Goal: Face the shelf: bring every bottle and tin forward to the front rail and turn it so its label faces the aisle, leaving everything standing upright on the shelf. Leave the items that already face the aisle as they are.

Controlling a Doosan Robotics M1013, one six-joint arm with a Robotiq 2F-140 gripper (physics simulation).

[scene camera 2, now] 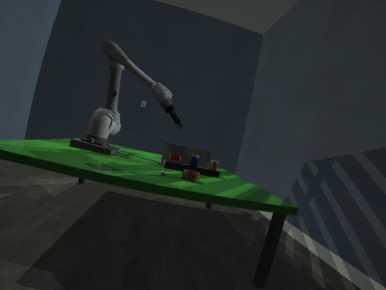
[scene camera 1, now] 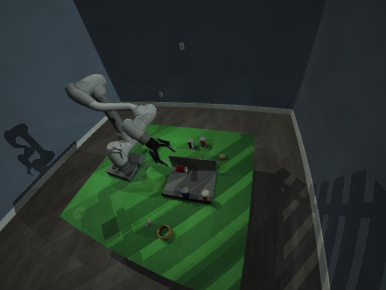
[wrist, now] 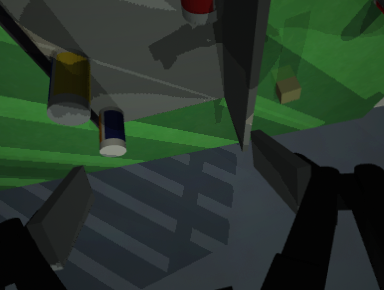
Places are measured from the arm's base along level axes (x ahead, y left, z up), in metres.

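Pixels of known places: gripper, fingertip midpoint: (scene camera 2: 182,130) (scene camera 1: 171,158) (wrist: 171,165); arm's base, link origin: (scene camera 2: 95,143) (scene camera 1: 123,163).
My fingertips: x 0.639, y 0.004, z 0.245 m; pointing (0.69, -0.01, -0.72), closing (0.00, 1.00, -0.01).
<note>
For each thing: its top centre in the pictures, then the offset to it from my fingertips.
- blue-fronted item, top centre: (wrist: 69,114) (scene camera 2: 195,154) (scene camera 1: 183,189) dx +0.118, dy -0.142, dz -0.162 m
- orange-fronted item, top centre: (wrist: 113,151) (scene camera 1: 205,193) (scene camera 2: 215,160) dx +0.279, dy -0.129, dz -0.175 m
- red tin, top centre: (scene camera 2: 175,155) (scene camera 1: 180,166) dx -0.002, dy +0.076, dz -0.213 m
- small tan block, top centre: (wrist: 290,96) (scene camera 1: 222,155) dx +0.322, dy +0.301, dz -0.253 m
- brown ring, top centre: (scene camera 2: 191,171) (scene camera 1: 163,231) dx +0.064, dy -0.454, dz -0.241 m
- small pale item, top centre: (scene camera 2: 163,172) (scene camera 1: 148,223) dx -0.091, dy -0.437, dz -0.279 m
The grey shelf (scene camera 1: 175,185) (scene camera 2: 200,171) (wrist: 145,25) has a dark front rail and a raised back panel. A blue-fronted item (scene camera 1: 185,193) (scene camera 2: 194,161) stands at the rail; its yellow side (wrist: 71,85) shows in the wrist view. An orange-fronted item (scene camera 1: 205,196) (scene camera 2: 214,165) stands near the rail's right end; its blue side (wrist: 113,125) shows in the wrist view. A red tin (scene camera 1: 180,169) (scene camera 2: 175,157) (wrist: 197,7) lies on its side near the back panel. My gripper (scene camera 1: 170,156) (scene camera 2: 180,128) (wrist: 171,165) is open and empty, above and left of the back panel in scene camera 1.
Two red-and-white tins (scene camera 1: 190,144) (scene camera 1: 202,142) stand on the green table behind the shelf. A small tan block (scene camera 1: 222,157) (wrist: 289,90) lies behind the back panel (scene camera 1: 205,165) (wrist: 240,55). A brown ring (scene camera 1: 159,233) (scene camera 2: 191,177) and a small pale item (scene camera 1: 149,223) (scene camera 2: 163,173) lie in front.
</note>
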